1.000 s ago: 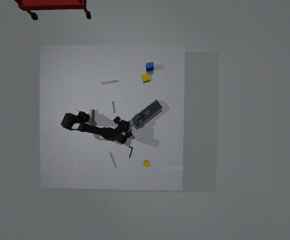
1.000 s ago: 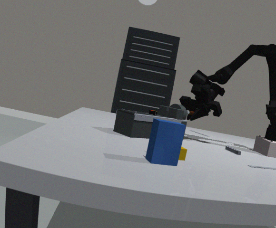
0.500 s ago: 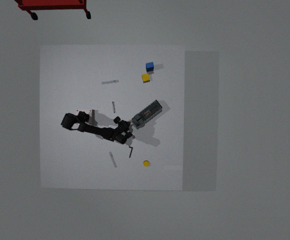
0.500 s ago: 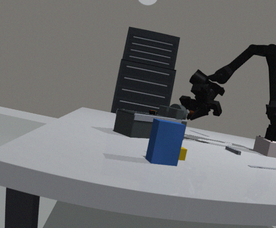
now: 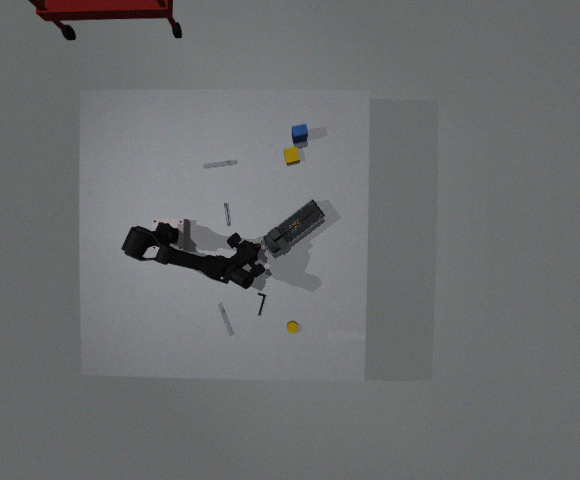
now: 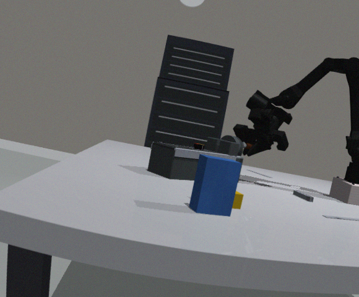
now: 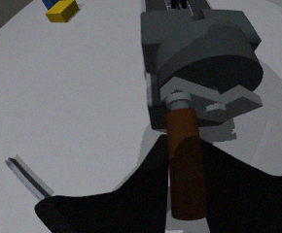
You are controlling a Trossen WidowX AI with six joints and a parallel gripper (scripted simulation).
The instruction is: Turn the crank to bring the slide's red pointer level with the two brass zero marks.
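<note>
My gripper tip is now 10 mm past the brown crank handle, 10 mm to the left of it and 30 mm below it. The rest, counted from my gripper tip: red pointer: 150 mm ahead, 110 mm to the left; then black hex key: 30 mm ahead, 240 mm to the right, 80 mm below; then yellow block: 80 mm ahead, 400 mm to the left, 70 mm below.
</note>
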